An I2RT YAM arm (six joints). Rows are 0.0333 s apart.
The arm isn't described. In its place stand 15 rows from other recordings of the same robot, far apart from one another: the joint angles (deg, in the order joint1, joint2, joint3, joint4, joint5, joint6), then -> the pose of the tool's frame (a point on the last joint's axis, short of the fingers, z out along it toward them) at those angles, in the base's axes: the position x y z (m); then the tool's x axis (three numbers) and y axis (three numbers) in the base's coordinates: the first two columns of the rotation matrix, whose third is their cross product.
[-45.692, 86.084, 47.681, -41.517, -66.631, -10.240] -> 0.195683 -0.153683 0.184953 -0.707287 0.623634 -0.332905 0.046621 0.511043 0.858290
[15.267, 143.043, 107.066, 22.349, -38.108, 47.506] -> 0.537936 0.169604 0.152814 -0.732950 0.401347 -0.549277 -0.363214 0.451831 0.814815
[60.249, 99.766, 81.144, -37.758, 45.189, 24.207] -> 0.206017 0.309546 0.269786 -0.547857 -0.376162 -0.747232 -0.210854 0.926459 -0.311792
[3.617, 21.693, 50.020, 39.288, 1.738, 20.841] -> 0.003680 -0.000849 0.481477 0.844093 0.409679 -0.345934 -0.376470 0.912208 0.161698
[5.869, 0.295, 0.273, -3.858, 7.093, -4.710] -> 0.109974 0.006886 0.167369 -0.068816 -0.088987 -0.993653 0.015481 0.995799 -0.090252
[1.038, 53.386, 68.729, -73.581, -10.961, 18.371] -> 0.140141 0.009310 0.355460 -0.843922 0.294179 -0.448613 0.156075 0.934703 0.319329
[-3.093, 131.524, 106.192, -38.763, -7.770, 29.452] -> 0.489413 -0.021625 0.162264 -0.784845 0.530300 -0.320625 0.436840 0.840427 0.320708
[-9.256, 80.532, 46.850, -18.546, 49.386, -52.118] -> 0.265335 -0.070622 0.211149 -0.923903 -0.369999 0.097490 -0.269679 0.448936 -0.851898
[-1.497, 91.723, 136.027, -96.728, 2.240, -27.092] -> 0.228067 -0.007352 0.504603 -0.728083 -0.436201 -0.528795 -0.316366 0.898168 -0.305300
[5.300, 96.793, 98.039, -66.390, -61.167, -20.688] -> 0.328880 0.061830 0.358238 -0.699960 -0.236037 -0.674049 -0.703870 0.387802 0.595128
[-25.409, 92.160, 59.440, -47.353, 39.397, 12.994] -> 0.248645 -0.143128 0.195372 -0.770184 0.558222 -0.308552 0.619446 0.539363 -0.570416
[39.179, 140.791, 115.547, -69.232, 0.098, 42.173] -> 0.359097 0.292575 0.120907 -0.996952 0.053602 0.056693 0.050568 0.997278 -0.053659
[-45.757, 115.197, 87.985, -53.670, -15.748, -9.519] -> 0.282424 -0.276139 0.186811 -0.788464 0.581449 -0.200603 0.536485 0.809631 0.238081
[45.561, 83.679, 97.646, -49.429, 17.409, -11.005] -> 0.219154 0.208276 0.430617 -0.301247 -0.567364 -0.766387 -0.578821 0.747512 -0.325871
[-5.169, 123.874, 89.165, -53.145, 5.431, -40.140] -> 0.404853 -0.040007 0.133146 -0.820923 -0.570122 0.032346 -0.570322 0.815740 -0.096444
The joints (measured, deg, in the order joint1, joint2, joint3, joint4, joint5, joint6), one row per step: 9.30 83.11 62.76 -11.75 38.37 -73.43; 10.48 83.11 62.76 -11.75 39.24 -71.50; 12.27 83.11 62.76 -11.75 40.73 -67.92; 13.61 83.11 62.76 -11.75 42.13 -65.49; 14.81 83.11 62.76 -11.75 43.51 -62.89; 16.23 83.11 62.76 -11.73 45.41 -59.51; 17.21 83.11 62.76 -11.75 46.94 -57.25; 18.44 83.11 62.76 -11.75 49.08 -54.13; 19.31 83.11 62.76 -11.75 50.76 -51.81; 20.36 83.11 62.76 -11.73 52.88 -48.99; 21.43 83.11 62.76 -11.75 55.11 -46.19; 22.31 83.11 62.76 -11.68 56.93 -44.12; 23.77 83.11 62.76 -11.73 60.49 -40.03
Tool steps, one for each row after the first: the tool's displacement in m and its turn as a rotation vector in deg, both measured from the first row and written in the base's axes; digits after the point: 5 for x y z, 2 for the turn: -0.00091 0.00621 0.00018 1.01 -1.05 -0.36; -0.00256 0.01550 0.00050 2.96 -3.01 -1.29; -0.00405 0.02227 0.00080 4.09 -4.40 -2.09; -0.00555 0.02823 0.00111 5.37 -5.91 -3.07; -0.00753 0.03512 0.00158 6.99 -7.96 -4.53; -0.00908 0.03973 0.00192 7.92 -9.39 -5.66; -0.01118 0.04537 0.00244 9.19 -11.45 -7.32; -0.01279 0.04927 0.00287 10.09 -13.06 -8.63; -0.01483 0.05390 0.00344 11.14 -15.11 -10.25; -0.01706 0.05856 0.00401 12.09 -17.21 -11.87; -0.01891 0.06241 0.00461 12.76 -18.92 -13.08; -0.02243 0.06845 0.00554 13.96 -22.28 -15.60
